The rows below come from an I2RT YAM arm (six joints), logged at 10 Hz.
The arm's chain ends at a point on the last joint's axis. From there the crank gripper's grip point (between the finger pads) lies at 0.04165 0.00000 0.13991 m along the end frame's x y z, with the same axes.
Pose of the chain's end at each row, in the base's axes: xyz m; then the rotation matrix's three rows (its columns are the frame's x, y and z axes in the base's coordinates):
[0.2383 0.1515 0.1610], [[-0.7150 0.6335 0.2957], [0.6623 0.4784 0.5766], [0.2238 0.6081 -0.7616]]
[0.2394 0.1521 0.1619], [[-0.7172 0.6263 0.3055], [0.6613 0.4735 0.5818], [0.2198 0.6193 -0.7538]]
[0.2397 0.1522 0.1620], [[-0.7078 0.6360 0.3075], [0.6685 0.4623 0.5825], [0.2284 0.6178 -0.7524]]
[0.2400 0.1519 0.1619], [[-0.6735 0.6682 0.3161], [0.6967 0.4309 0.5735], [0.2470 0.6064 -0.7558]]
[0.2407 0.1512 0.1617], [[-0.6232 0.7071 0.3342], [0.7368 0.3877 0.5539], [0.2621 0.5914 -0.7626]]
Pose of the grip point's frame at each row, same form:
[0.2499 0.2598 0.0638], [[-0.7150 0.6335 0.2957], [0.6623 0.4784 0.5766], [0.2238 0.6081 -0.7616]]
[0.2523 0.2610 0.0656], [[-0.7172 0.6263 0.3055], [0.6613 0.4735 0.5818], [0.2198 0.6193 -0.7538]]
[0.2532 0.2615 0.0662], [[-0.7078 0.6360 0.3075], [0.6685 0.4623 0.5825], [0.2284 0.6178 -0.7524]]
[0.2562 0.2612 0.0664], [[-0.6735 0.6682 0.3161], [0.6967 0.4309 0.5735], [0.2470 0.6064 -0.7558]]
[0.2615 0.2594 0.0659], [[-0.6232 0.7071 0.3342], [0.7368 0.3877 0.5539], [0.2621 0.5914 -0.7626]]

